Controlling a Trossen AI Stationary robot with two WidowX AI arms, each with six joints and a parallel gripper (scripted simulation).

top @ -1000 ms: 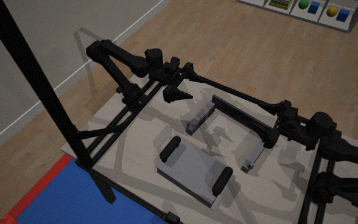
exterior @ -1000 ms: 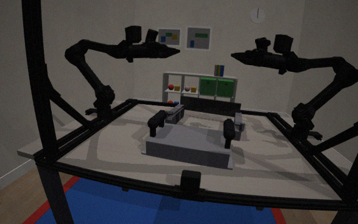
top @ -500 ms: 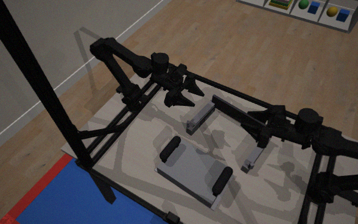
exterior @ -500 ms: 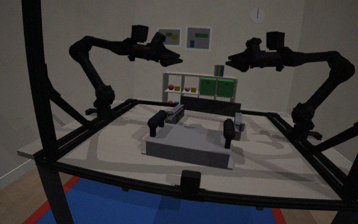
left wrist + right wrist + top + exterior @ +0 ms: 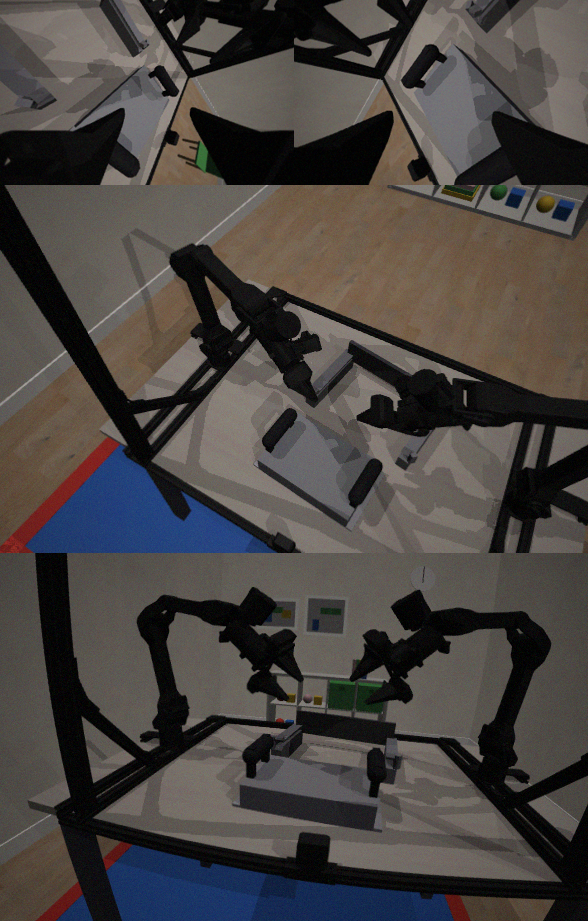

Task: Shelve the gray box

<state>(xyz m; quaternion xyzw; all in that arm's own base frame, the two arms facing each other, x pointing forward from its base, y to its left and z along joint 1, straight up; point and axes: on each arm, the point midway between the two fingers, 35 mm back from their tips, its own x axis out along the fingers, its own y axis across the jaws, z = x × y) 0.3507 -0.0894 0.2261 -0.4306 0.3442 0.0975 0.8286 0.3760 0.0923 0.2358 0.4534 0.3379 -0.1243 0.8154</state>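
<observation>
My right gripper is now 200 mm above the gray box, 100 mm to the right of it and 70 mm past it. The rest, counted from my right hand: dark back bar (270 mm ahead, 180 mm below, 40 mm to the left).
Right now the gray box is 190 mm below my left hand, 90 mm to the right of it and 70 mm behind it. The rest, counted from my left hand: dark back bar (270 mm ahead, 170 mm below, 150 mm to the right).
</observation>
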